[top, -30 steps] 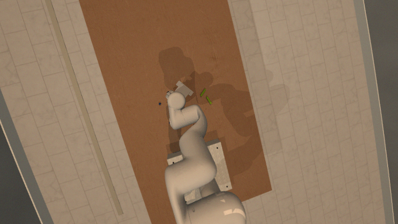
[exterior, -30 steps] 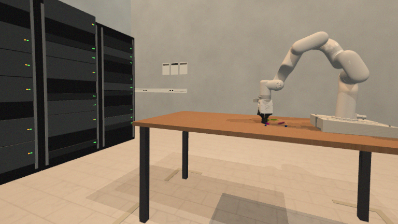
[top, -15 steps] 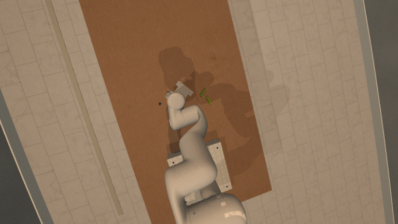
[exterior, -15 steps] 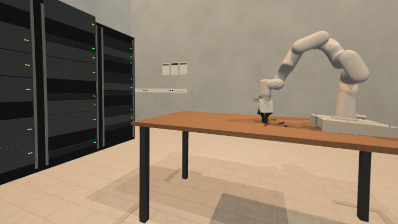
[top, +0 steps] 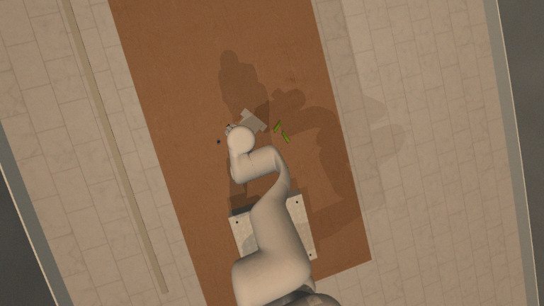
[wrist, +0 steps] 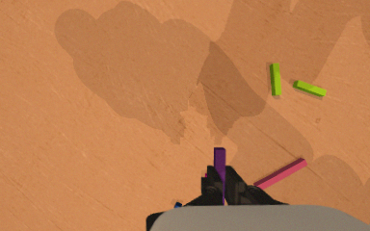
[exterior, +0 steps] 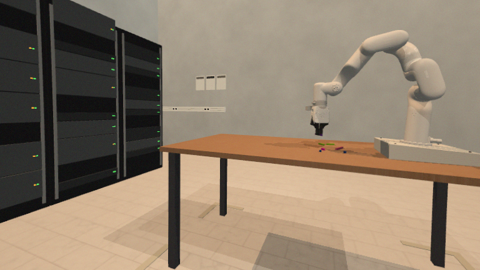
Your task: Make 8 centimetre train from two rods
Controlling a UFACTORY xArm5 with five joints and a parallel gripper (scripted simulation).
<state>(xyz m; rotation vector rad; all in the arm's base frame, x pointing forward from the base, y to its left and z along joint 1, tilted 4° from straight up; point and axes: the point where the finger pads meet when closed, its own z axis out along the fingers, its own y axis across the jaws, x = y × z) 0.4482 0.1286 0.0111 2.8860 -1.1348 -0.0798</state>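
Now: the magenta rod 3 cm behind my hand, 2 cm to the left of it and 10 cm below it. Round my hand: blue rod: 3 cm behind, 9 cm to the left, 10 cm below; then purple rod: 2 cm below; then pink rod: 10 cm behind, 7 cm to the right, 10 cm below.
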